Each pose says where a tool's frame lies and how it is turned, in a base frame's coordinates. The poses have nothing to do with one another.
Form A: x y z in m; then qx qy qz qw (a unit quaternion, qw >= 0).
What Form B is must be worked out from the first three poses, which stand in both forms.
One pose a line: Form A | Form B
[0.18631 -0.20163 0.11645 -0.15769 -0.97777 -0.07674 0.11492] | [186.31 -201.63 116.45 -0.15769 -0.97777 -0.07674 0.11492]
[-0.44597 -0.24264 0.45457 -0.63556 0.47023 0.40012 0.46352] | [-445.97 -242.64 454.57 -0.63556 0.47023 0.40012 0.46352]
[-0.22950 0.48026 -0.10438 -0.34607 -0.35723 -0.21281 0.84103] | [-229.50 480.26 -104.38 -0.34607 -0.35723 -0.21281 0.84103]
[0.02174 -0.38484 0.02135 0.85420 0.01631 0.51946 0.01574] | [21.74 -384.84 21.35 0.85420 0.01631 0.51946 0.01574]
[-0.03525 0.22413 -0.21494 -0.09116 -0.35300 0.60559 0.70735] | [-35.25 224.13 -214.94 -0.09116 -0.35300 0.60559 0.70735]
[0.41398 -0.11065 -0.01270 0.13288 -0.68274 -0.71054 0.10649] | [413.98 -110.65 -12.70 0.13288 -0.68274 -0.71054 0.10649]
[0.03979 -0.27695 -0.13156 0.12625 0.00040 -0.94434 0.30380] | [39.79 -276.95 -131.56 0.12625 0.00040 -0.94434 0.30380]
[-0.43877 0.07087 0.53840 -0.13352 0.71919 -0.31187 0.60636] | [-438.77 70.87 538.40 -0.13352 0.71919 -0.31187 0.60636]
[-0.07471 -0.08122 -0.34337 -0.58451 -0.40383 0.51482 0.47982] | [-74.71 -81.22 -343.37 -0.58451 -0.40383 0.51482 0.47982]
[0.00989 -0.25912 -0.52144 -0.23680 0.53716 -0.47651 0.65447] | [9.89 -259.12 -521.44 -0.23680 0.53716 -0.47651 0.65447]
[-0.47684 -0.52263 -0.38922 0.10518 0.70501 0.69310 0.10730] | [-476.84 -522.63 -389.22 0.10518 0.70501 0.69310 0.10730]
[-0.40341 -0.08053 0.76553 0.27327 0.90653 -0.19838 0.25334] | [-403.41 -80.53 765.53 0.27327 0.90653 -0.19838 0.25334]
